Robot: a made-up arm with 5 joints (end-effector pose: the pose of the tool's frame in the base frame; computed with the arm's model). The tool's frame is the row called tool.
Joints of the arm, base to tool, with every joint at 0 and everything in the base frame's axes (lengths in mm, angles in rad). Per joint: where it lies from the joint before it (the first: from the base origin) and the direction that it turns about. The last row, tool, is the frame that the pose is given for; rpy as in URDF.
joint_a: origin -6 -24 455 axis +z
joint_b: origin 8 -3 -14 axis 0 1 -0.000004
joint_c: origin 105 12 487 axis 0 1 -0.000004
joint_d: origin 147 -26 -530 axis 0 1 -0.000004
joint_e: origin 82 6 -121 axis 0 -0.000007 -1
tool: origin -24 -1 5 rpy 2.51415 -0.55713 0.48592
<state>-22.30 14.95 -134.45 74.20 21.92</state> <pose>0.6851 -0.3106 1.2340 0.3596 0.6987 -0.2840 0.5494</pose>
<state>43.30 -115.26 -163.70 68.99 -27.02</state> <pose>-0.7827 -0.7873 0.1704 0.0083 -0.4517 -0.4240 0.7849</pose>
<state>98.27 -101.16 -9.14 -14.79 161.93</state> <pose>-0.0021 -0.0327 0.9237 0.5278 -0.7279 0.2590 0.3529</pose>
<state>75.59 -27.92 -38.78 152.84 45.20</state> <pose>0.0651 0.2740 0.7738 0.5891 0.5899 0.5400 -0.1157</pose>
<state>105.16 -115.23 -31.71 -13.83 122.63</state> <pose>0.0793 -0.3760 0.9933 0.8282 -0.4862 0.2036 0.1906</pose>
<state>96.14 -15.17 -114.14 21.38 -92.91</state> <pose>-0.0123 0.3608 1.5038 0.1106 0.3807 -0.3368 -0.8541</pose>
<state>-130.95 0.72 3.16 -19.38 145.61</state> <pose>-0.2384 -0.2970 0.3032 0.0508 -0.6205 -0.7363 -0.2651</pose>
